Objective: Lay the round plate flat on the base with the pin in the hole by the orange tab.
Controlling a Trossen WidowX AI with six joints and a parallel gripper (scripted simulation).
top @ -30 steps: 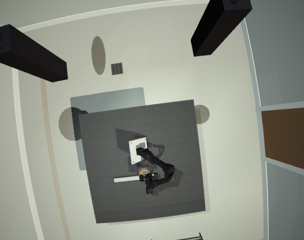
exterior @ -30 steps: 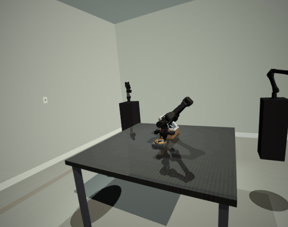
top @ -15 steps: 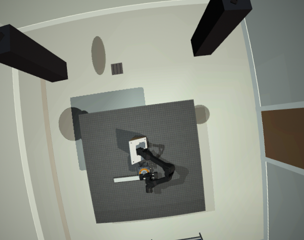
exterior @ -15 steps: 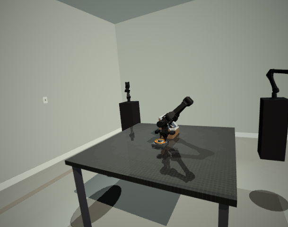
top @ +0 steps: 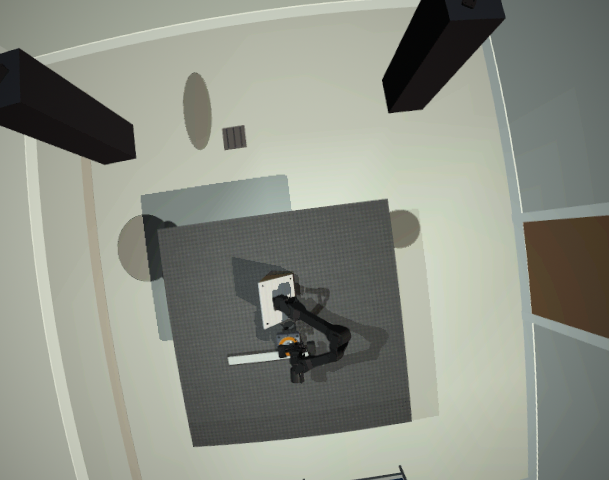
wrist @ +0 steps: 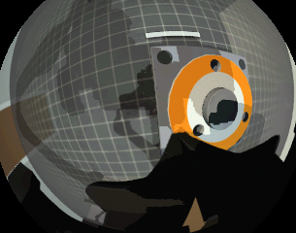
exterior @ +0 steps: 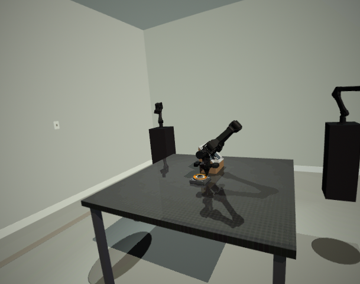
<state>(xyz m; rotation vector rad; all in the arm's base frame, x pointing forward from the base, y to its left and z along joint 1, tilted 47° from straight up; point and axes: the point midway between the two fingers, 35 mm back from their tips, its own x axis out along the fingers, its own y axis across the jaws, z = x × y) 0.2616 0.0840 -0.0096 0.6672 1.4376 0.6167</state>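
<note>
Right now my gripper tip is 3 cm to the left of the round plate and 1 cm above it. From my gripper tip the other things lie so: base 5 cm to the right, 2 cm below, 2 cm ahead.
</note>
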